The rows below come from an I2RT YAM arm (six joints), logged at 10 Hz.
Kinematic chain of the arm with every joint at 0, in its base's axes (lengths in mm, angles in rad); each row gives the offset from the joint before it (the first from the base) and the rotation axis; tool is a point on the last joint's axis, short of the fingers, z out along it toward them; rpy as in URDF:
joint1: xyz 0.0 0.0 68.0 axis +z
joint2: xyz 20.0 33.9 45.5 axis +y
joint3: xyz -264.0 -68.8 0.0 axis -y
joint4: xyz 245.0 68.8 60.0 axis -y
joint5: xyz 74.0 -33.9 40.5 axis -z
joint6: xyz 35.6 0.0 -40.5 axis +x
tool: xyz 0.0 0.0 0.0 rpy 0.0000 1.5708 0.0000
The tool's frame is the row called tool.
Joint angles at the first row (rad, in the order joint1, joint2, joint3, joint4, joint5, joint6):
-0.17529 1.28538 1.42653 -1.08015 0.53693 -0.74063
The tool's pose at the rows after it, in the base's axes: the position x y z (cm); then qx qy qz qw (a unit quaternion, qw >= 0):
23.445, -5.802, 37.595, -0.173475, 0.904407, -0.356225, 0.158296
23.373, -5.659, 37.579, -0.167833, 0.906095, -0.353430, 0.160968
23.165, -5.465, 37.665, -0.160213, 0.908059, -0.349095, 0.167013
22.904, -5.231, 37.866, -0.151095, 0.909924, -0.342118, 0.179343
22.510, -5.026, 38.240, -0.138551, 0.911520, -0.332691, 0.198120
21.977, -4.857, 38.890, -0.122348, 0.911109, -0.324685, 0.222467
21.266, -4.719, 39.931, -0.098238, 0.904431, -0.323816, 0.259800
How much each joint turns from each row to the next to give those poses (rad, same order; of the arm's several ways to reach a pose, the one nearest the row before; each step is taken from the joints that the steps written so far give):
0.00840 -0.00038 -0.00002 -0.00723 0.00191 0.01678
0.00533 -0.00229 -0.00113 -0.00535 -0.00039 0.01945
0.00612 -0.00725 -0.00075 -0.00727 -0.00419 0.02481
0.00649 -0.01108 -0.00004 -0.00303 -0.01258 0.02861
0.00344 -0.01678 0.00153 0.00037 -0.02098 0.03282
0.00112 -0.02172 0.00688 0.00383 -0.02061 0.03431
0.00002 -0.03282 0.00725 0.02631 -0.01067 0.03664

